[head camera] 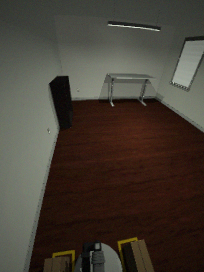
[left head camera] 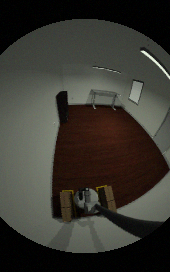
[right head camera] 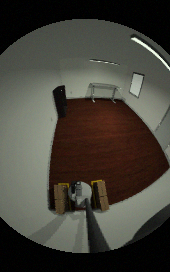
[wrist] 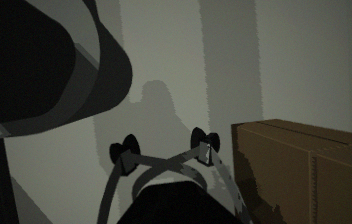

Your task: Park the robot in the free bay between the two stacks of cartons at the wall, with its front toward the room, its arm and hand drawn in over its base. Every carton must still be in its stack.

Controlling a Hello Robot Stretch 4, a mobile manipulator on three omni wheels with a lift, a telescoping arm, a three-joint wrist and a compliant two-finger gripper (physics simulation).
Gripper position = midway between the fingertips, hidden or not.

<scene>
In view: the gripper [wrist: 165, 143] and a dark cabinet [head camera: 60, 88].
</scene>
